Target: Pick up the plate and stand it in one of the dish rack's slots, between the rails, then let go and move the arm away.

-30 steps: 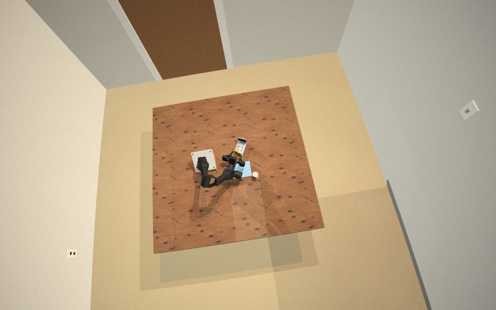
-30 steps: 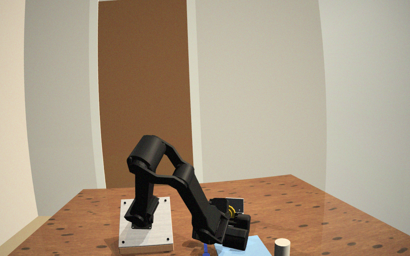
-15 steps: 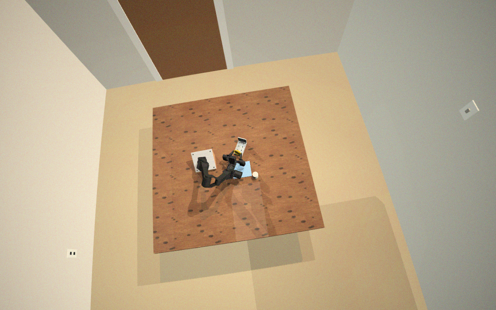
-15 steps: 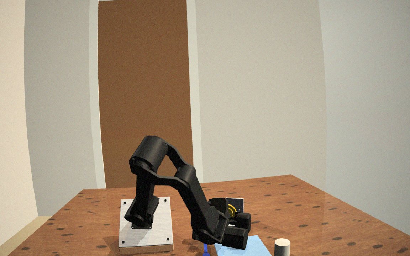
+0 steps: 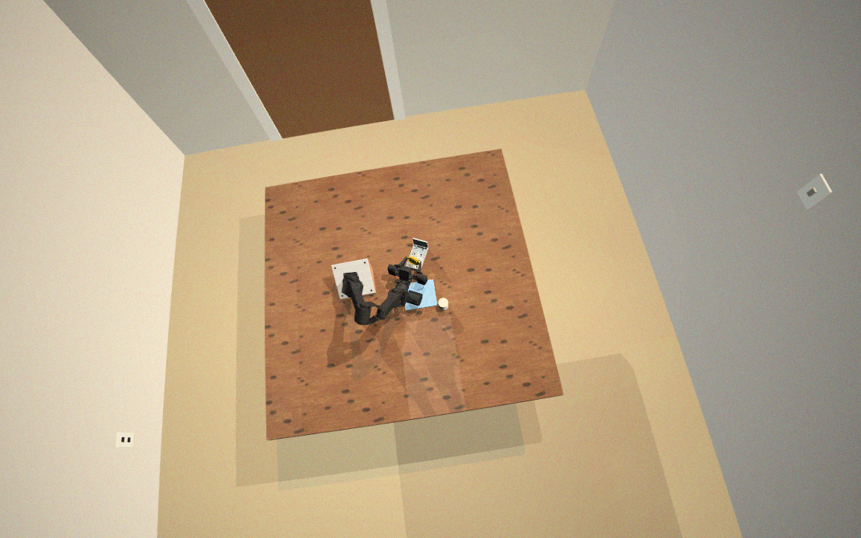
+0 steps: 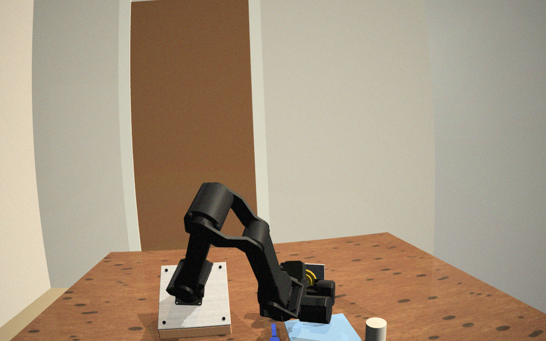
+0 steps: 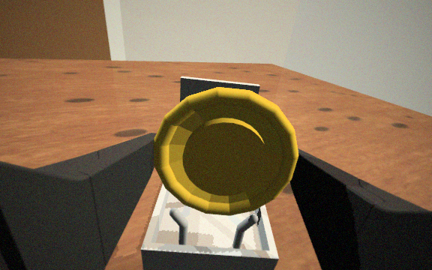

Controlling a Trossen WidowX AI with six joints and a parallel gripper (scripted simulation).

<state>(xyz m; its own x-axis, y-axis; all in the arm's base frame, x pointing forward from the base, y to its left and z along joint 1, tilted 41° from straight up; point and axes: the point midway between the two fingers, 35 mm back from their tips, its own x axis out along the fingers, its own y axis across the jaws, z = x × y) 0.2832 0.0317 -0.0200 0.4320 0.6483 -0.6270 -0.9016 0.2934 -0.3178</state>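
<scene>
Now: the dish rack 10 mm ahead of my gripper tip, 30 mm to the left of it and 50 mm below it. Also, from my gripper tip: yellow plate (10 mm to the right); light blue mat (10 mm ahead, 160 mm to the right, 70 mm below); blue spoon (100 mm behind, 150 mm to the right, 70 mm below).
</scene>
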